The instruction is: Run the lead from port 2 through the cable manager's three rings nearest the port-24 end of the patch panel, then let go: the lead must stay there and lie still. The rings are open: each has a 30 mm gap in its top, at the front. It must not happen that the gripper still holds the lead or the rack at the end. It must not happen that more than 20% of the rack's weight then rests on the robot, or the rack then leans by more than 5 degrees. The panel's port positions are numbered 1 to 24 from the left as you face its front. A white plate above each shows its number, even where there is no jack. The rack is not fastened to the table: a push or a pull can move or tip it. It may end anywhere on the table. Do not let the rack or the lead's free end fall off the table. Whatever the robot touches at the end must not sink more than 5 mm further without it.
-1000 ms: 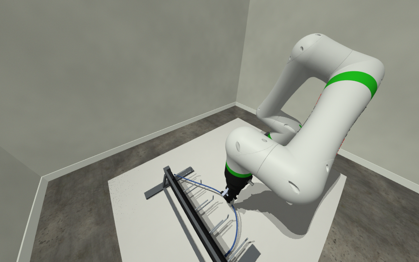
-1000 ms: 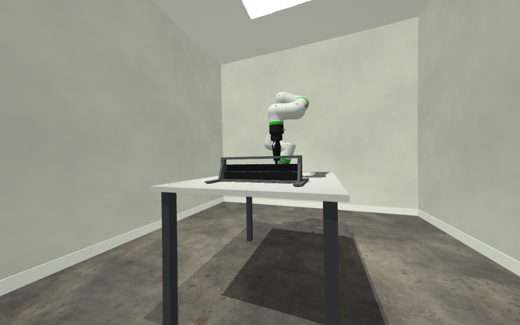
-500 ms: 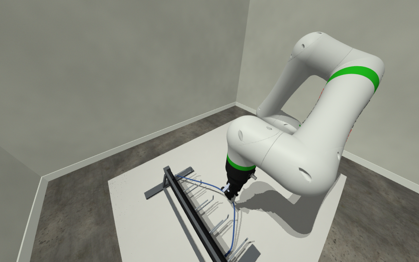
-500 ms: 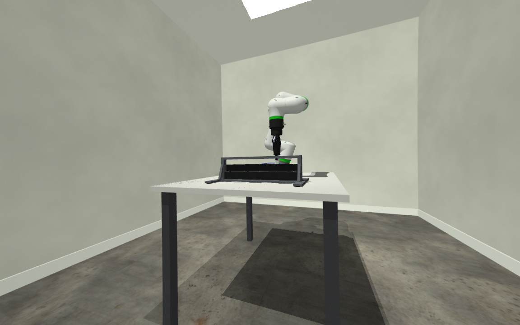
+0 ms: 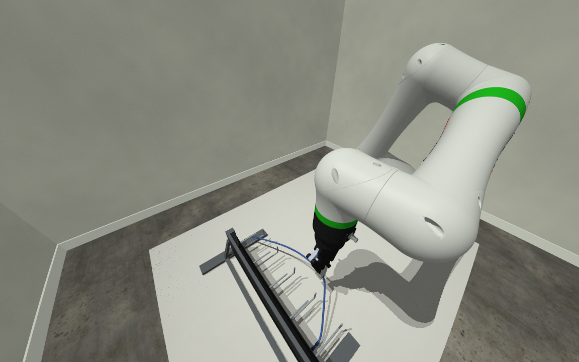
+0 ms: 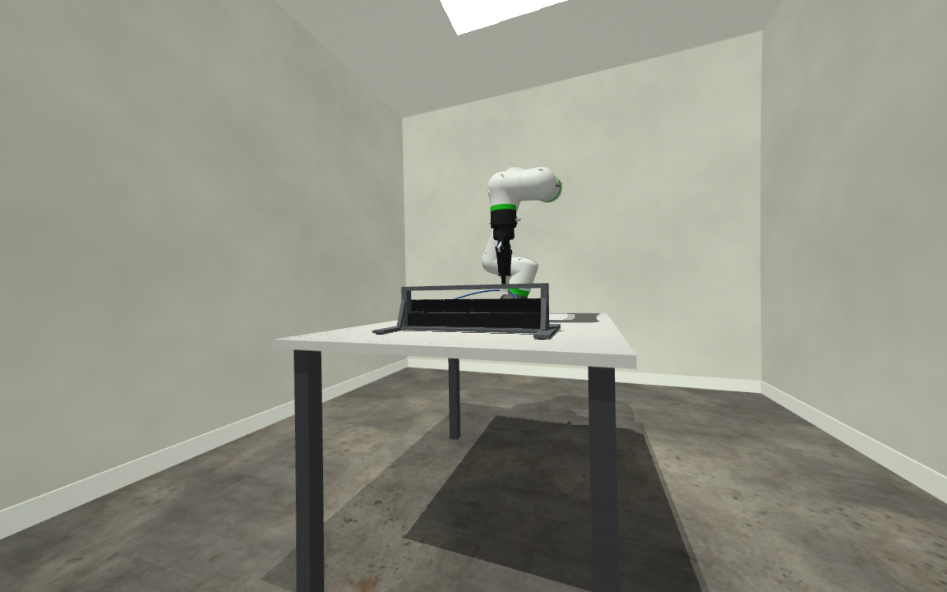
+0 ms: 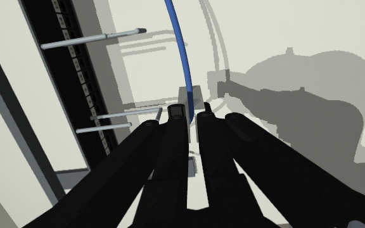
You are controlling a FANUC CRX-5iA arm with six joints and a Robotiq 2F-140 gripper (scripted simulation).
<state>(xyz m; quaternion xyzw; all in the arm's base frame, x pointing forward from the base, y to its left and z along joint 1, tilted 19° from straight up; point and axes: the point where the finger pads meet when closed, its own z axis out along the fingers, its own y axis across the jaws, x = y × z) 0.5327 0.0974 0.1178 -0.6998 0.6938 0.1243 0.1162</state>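
My gripper is now 17 cm short of the rack, 8 cm above it and 6 cm to the left of it.
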